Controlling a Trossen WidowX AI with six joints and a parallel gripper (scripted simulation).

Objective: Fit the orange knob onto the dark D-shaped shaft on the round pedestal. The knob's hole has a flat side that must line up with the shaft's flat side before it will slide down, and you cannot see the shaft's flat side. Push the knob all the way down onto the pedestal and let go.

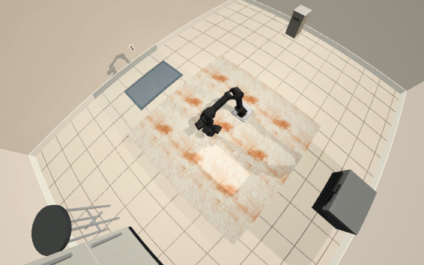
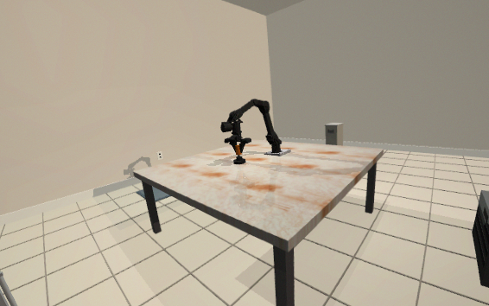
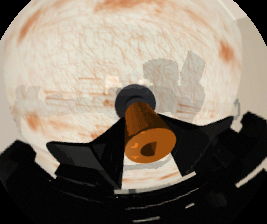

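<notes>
Right now the orange knob is 2 cm above my gripper tip. From my gripper tip the other things lie so: dark round pedestal (4 cm below).
</notes>
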